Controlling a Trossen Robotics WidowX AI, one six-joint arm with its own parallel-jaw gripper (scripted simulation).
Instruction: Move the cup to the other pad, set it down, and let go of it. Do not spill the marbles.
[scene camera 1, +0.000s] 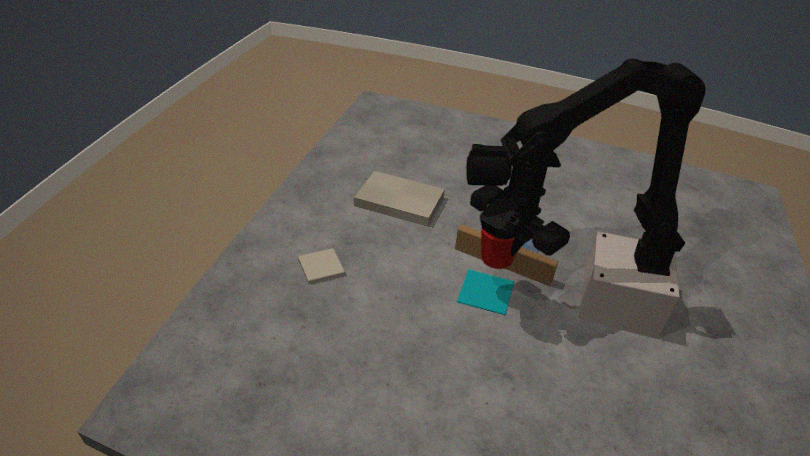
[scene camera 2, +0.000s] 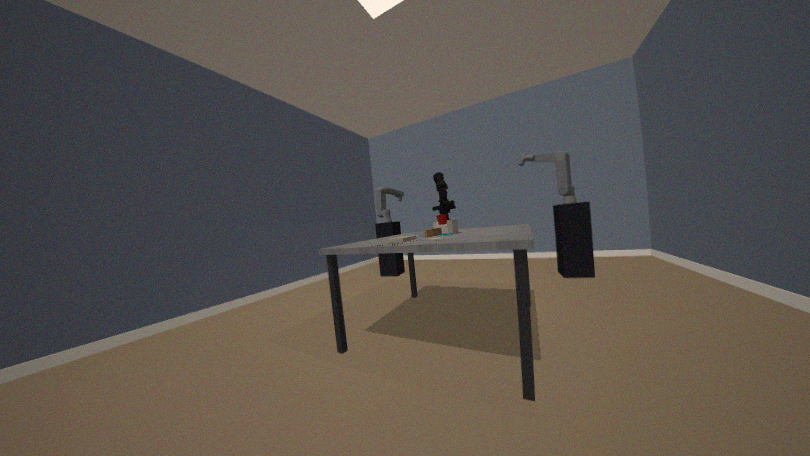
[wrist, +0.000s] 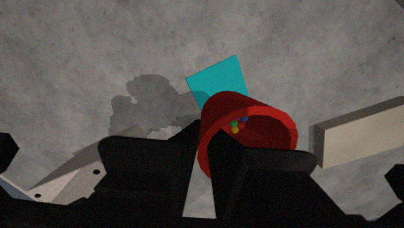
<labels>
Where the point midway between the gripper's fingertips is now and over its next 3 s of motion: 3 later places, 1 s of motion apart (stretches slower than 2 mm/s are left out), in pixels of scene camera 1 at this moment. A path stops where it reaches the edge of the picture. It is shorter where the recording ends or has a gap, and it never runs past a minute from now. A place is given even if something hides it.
My gripper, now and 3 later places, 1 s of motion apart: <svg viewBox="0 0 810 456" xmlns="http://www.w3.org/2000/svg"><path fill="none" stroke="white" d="M510 253L503 272L501 285L504 273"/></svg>
</labels>
